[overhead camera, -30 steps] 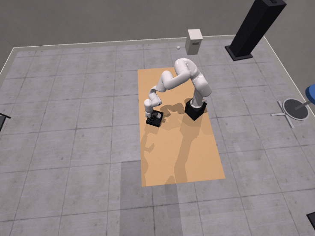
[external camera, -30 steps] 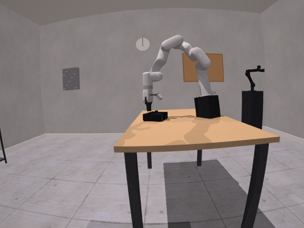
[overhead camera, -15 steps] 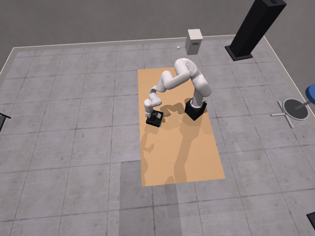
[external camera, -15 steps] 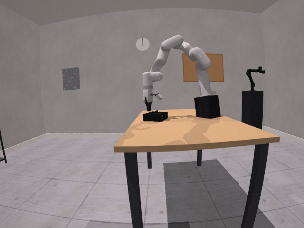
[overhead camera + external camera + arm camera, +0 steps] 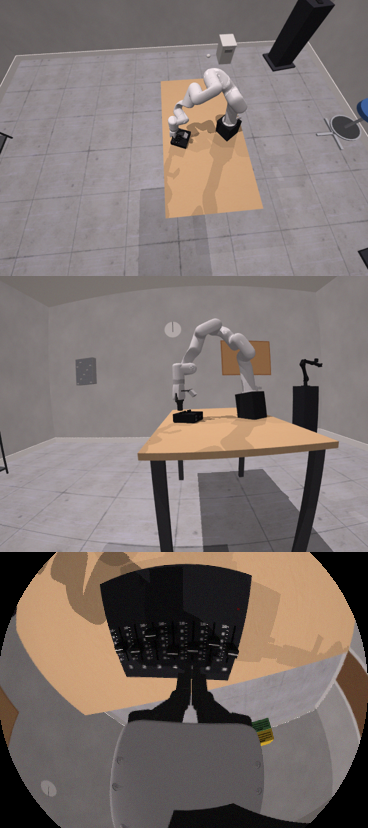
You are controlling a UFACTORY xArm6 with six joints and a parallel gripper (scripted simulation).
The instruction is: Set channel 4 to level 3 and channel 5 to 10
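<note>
My gripper is now 30 mm past the fader cap, 10 mm to the left of it and 30 mm above it.
</note>
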